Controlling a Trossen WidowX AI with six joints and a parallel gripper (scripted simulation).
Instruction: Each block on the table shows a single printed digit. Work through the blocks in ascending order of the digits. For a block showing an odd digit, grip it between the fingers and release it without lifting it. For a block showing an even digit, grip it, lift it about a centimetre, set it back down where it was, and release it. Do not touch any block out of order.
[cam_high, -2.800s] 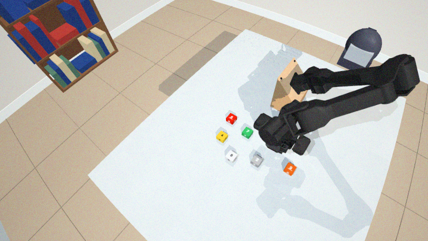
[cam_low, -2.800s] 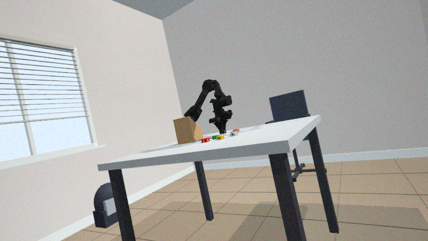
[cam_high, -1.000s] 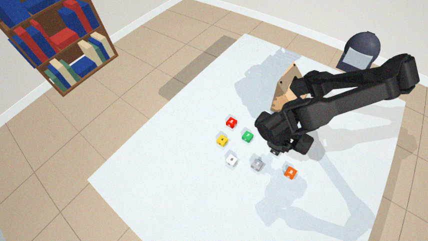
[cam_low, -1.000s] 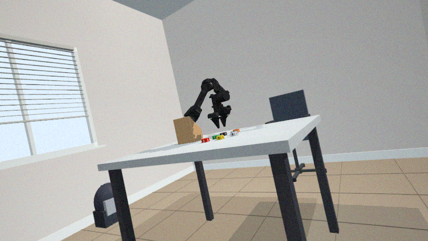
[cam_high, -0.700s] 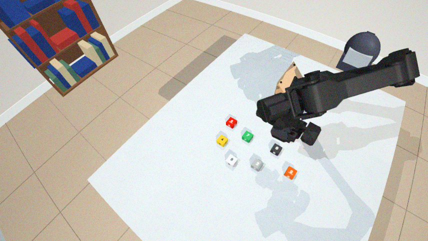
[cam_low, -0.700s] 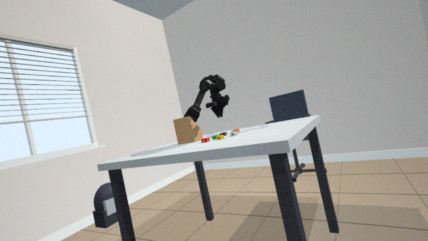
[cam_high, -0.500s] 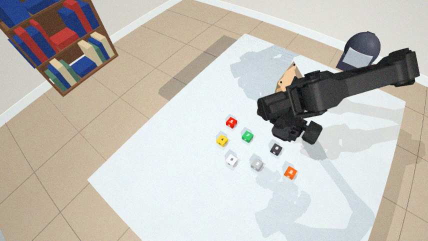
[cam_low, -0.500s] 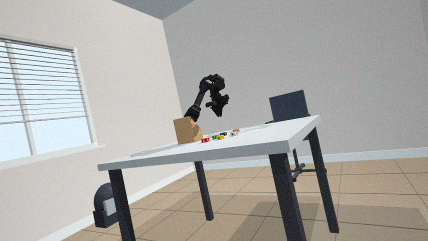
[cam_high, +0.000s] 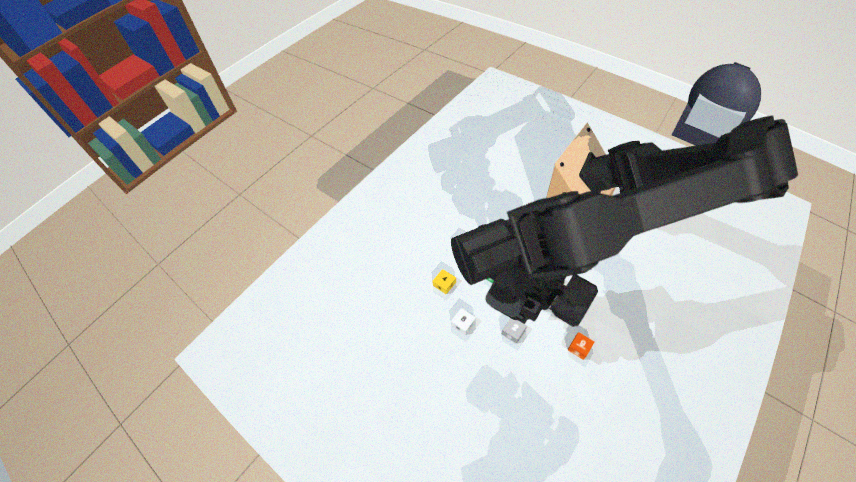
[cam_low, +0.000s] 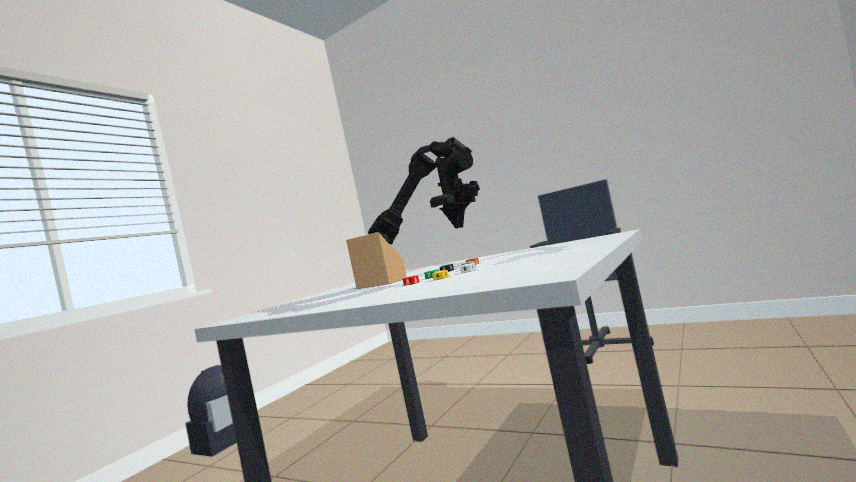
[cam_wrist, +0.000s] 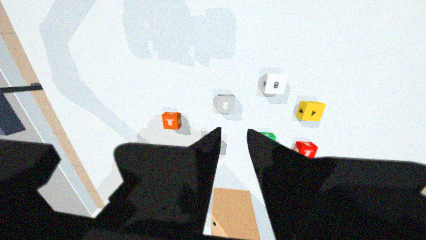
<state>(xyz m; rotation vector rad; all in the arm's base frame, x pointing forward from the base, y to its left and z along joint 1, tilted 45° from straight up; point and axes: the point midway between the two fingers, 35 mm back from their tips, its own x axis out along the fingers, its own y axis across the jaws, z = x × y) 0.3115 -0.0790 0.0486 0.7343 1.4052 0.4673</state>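
Now: the grey block marked 2 12 cm below my gripper tip and 1 cm to the left of it. Round my gripper tip: black block: 12 cm below, 9 cm behind, 4 cm to the left; then white block: 12 cm below, 8 cm to the right, 3 cm ahead; then green block marked 7: 12 cm below, 9 cm behind, 7 cm to the right.
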